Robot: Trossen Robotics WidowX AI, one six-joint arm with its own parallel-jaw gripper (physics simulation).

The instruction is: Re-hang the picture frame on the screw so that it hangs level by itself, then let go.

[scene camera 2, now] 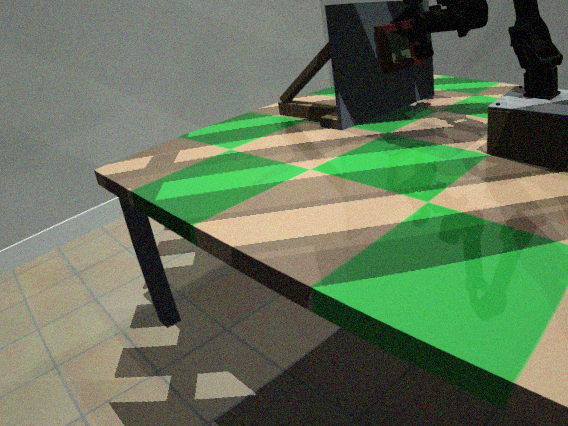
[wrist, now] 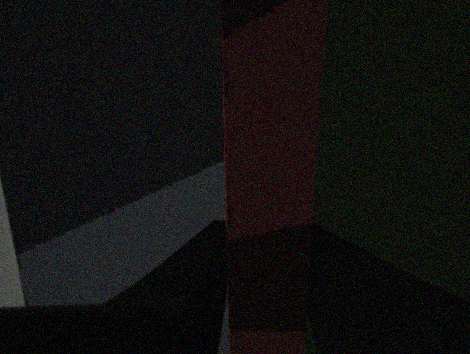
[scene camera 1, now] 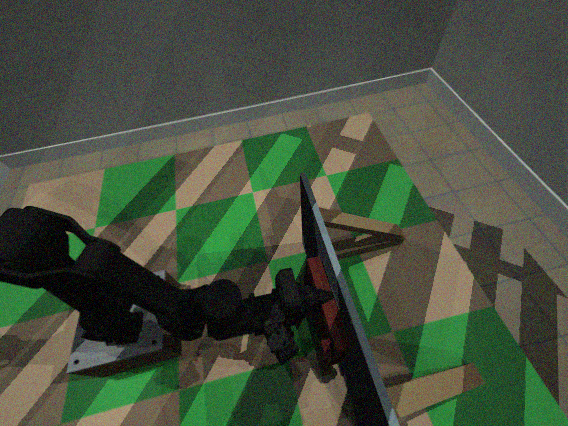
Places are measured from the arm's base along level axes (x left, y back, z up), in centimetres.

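Pixels of known places: gripper, fingertip midpoint: (scene camera 2: 391,27) (wrist: 259,233) (scene camera 1: 331,297); arm's base, link origin: (scene camera 2: 542,94) (scene camera 1: 125,328).
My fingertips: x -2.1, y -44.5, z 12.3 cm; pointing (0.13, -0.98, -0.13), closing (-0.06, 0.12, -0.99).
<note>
For each thing: its middle in the pictures, then the offset to it from my fingertips. "spot": a spot on its surface instead. Level surfaces: height alone.
- red picture frame, body centre: (wrist: 448,229) (scene camera 1: 324,310) (scene camera 2: 399,45) dx -0.9, dy +1.3, dz -5.1 cm
- wooden foot, surface spot: (scene camera 1: 437,387) spot: dx -14.9, dy -16.2, dz -8.4 cm
- tan checkered table, surface height: dz -23.5 cm
The red picture frame (scene camera 1: 316,272) (scene camera 2: 384,50) (wrist: 272,125), with a green picture (wrist: 395,140) inside it, is upright in front of the grey board (scene camera 1: 357,332) (scene camera 2: 350,60) (wrist: 100,100). My gripper (scene camera 1: 326,296) (scene camera 2: 416,31) (wrist: 259,233) is shut on one bar of the frame; in the wrist view the bar runs upright between the two dark fingers. The frame is close to the board's face, well above the table. Whether it touches the board, and whether it is level, I cannot tell. The screw does not show; the frame and gripper hide that area.
Wooden braces (scene camera 1: 370,221) (scene camera 2: 307,72) stand behind the board, and another wooden foot (scene camera 1: 437,387) reaches back from it. The arm's grey base plate (scene camera 1: 100,350) (scene camera 2: 520,102) is on the green and tan checkered table (scene camera 1: 220,240) (scene camera 2: 280,230). Shadow bands cross the table.
</note>
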